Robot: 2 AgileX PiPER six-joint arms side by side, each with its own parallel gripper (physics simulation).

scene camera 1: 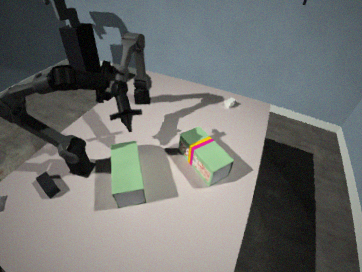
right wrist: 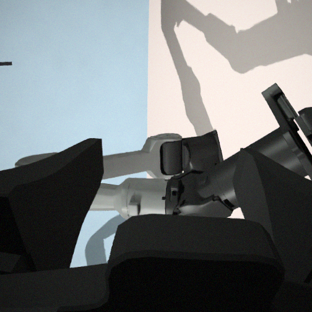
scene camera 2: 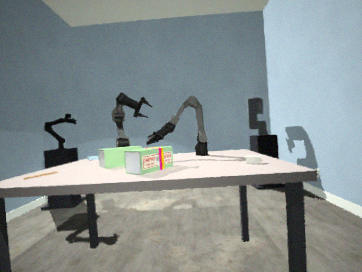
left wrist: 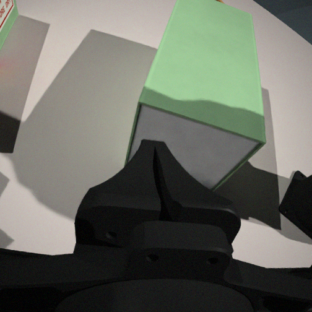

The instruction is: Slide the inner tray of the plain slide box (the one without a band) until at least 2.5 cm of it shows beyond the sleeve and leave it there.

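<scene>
The plain green slide box [scene camera 1: 126, 167] [scene camera 2: 111, 158] [left wrist: 205, 60] lies on the table. Its grey inner tray [scene camera 1: 131, 198] [left wrist: 185, 142] shows as an end face about flush with the sleeve; no part sticks out. The banded green box [scene camera 1: 217, 159] [scene camera 2: 134, 163] [left wrist: 6, 30] lies apart beside it. My left gripper [scene camera 1: 129, 128] [scene camera 2: 149, 142] [left wrist: 150, 154] is shut and empty. In the left wrist view its fingertips overlap the plain box's near end face; scene camera 1 shows them above the table beyond that end, apart from it. My right gripper [scene camera 2: 148, 110] is open, empty and raised.
A small white block [scene camera 1: 230, 102] [scene camera 2: 253, 160] lies near the table's far edge. A dark block [scene camera 1: 48, 184] lies left of the plain box. An orange stick [scene camera 2: 41, 175] lies on the table [scene camera 2: 220, 174]. The two arms cross close together in scene camera 1.
</scene>
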